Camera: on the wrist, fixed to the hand. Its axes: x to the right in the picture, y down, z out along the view.
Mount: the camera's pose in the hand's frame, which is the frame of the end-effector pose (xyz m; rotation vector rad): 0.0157 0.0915 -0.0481 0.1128 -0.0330 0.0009
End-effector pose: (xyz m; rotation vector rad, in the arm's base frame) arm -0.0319 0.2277 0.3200 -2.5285 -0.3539 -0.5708
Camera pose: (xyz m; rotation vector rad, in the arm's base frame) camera -0.0015 0.1278 0.3253 -2.4319 -0.3861 -0.4952
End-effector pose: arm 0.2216 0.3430 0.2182 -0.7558 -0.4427 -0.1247
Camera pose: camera 0.2766 0.3771 0.1360 -0.6480 -0.4768 -0.0858
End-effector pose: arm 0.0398 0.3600 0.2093 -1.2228 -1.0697 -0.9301
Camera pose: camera 0.1375 0.3240 0.2000 -1.1488 -1.1326 -0.8401
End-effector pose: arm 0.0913 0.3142 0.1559 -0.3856 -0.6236 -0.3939
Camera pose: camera 0.1686 0.3668 0.1091 -0.2852 -0.6747 -0.3504
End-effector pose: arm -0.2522 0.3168 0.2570 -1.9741 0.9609 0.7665
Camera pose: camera -0.3117 0.2341 0.2334 -1.8584 0.9647 0.7274
